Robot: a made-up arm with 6 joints. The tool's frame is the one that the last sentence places.
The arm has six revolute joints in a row. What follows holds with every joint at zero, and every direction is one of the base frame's. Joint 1 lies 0.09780 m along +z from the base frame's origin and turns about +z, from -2.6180 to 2.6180 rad. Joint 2 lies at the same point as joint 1 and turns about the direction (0.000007, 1, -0.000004), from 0.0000 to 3.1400 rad. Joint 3 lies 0.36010 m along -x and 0.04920 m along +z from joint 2 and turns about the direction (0.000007, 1, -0.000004), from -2.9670 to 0.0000 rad. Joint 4 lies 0.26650 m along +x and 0.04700 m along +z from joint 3 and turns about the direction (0.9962, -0.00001, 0.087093), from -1.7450 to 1.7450 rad. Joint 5 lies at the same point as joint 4 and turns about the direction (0.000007, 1, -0.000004), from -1.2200 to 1.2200 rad. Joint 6 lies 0.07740 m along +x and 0.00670 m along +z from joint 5 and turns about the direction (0.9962, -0.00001, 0.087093), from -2.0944 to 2.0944 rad. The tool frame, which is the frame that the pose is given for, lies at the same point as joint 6; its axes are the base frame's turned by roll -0.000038, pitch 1.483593 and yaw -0.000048 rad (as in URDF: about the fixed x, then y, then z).
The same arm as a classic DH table. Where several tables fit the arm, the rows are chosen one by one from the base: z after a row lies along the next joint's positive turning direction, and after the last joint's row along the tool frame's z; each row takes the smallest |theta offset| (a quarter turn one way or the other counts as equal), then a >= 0, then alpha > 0; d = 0 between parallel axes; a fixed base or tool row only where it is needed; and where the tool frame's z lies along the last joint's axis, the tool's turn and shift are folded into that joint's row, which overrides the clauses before.
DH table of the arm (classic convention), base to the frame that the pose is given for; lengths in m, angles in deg. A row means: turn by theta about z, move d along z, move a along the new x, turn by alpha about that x. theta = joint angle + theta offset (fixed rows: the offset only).
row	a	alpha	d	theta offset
joint 1	0	-90	0.0978	0
joint 2	-0.3634	0	0	7.78
joint 3	-0.0236	90	0	77.22
joint 4	0	-90	0.2696	0
joint 5	0.0001	90	0	0
joint 6	0	0	0.0777	0
Joint limits (deg, base to tool): -150..150 0..179.91 -170..0 -99.98..99.98 -69.9..69.9 -120..120

